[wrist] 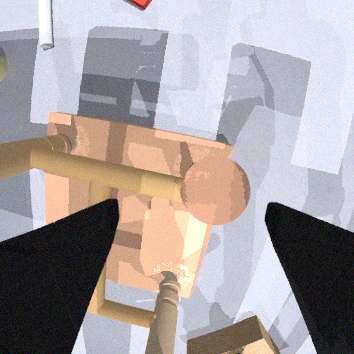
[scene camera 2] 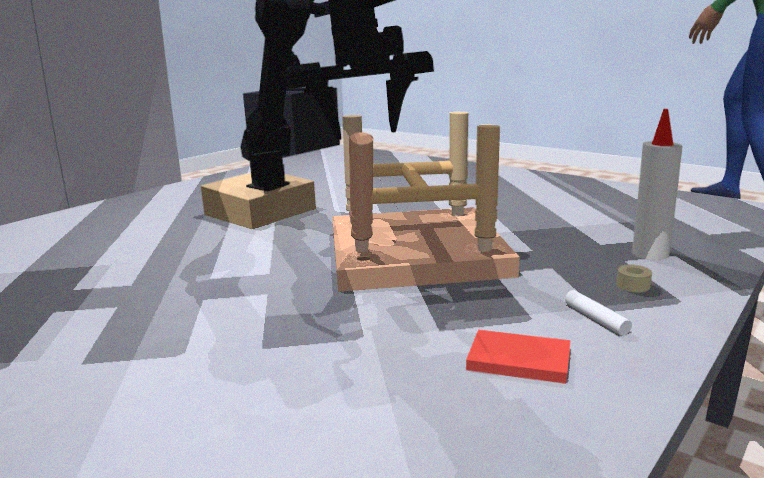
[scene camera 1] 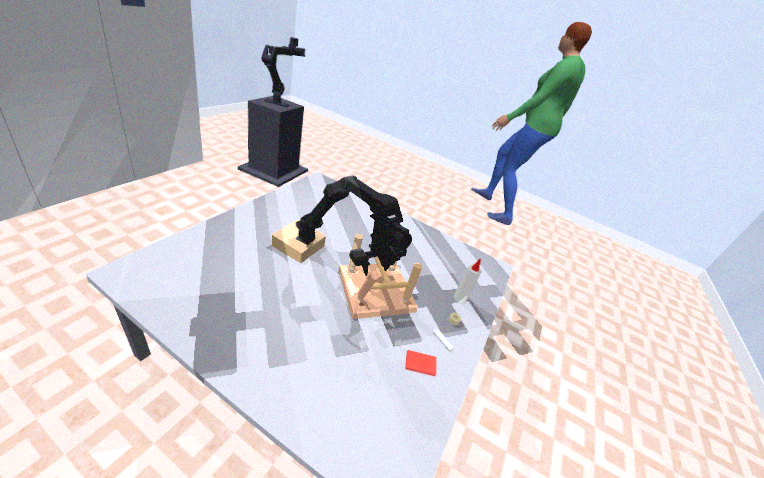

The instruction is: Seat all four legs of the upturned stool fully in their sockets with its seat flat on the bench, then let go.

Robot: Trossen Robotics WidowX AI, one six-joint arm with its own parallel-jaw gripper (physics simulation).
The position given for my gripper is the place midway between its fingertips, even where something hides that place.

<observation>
The table carries a red flat block [scene camera 2: 531, 357], a white stick [scene camera 2: 617, 323], a small ring [scene camera 2: 634, 278] and a glue bottle [scene camera 2: 661, 158]. Also in view: my gripper [scene camera 2: 366, 136] and a stool leg [scene camera 2: 360, 144].
The stool leg is seen too in the wrist view [wrist: 215, 189]. My gripper also shows in the wrist view [wrist: 193, 209] and in scene camera 1 [scene camera 1: 375, 272]. The wrist view misses the glue bottle: it is out of frame.
</observation>
